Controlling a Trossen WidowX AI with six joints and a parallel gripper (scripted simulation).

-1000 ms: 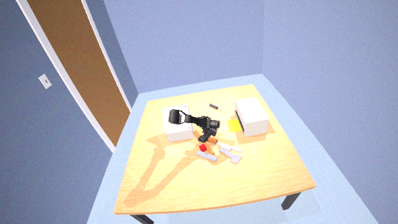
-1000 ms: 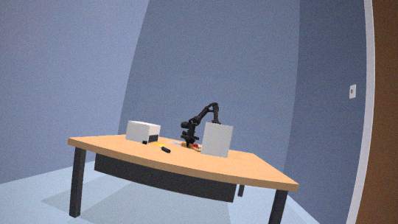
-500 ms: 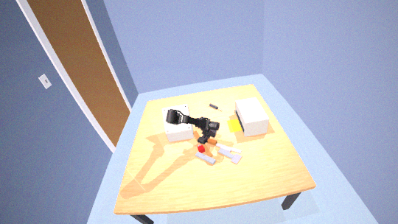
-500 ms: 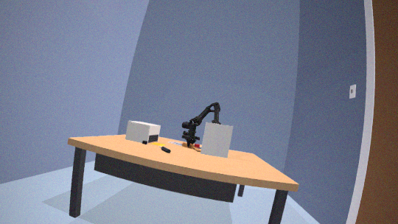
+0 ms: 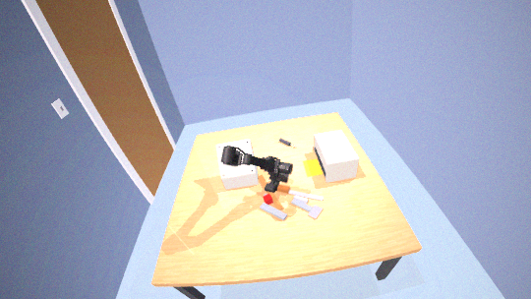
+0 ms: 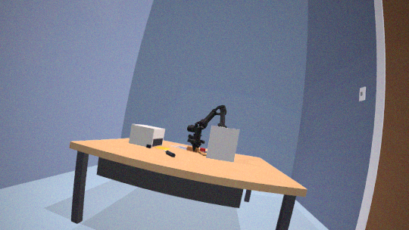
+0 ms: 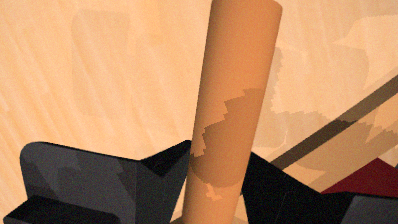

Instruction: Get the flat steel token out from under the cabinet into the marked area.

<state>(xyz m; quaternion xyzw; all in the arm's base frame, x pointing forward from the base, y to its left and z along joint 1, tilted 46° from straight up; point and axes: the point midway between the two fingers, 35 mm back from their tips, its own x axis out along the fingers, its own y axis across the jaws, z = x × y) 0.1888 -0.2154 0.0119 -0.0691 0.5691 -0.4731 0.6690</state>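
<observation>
The wooden stick is 5 cm behind my gripper tip and 1 cm to the right of it. From my gripper tip the other things lie so: grey bar (15 cm to the right, 6 cm behind); red cube (7 cm to the right, 7 cm behind, 1 cm above); t-shaped tool (19 cm to the right, 13 cm ahead).
</observation>
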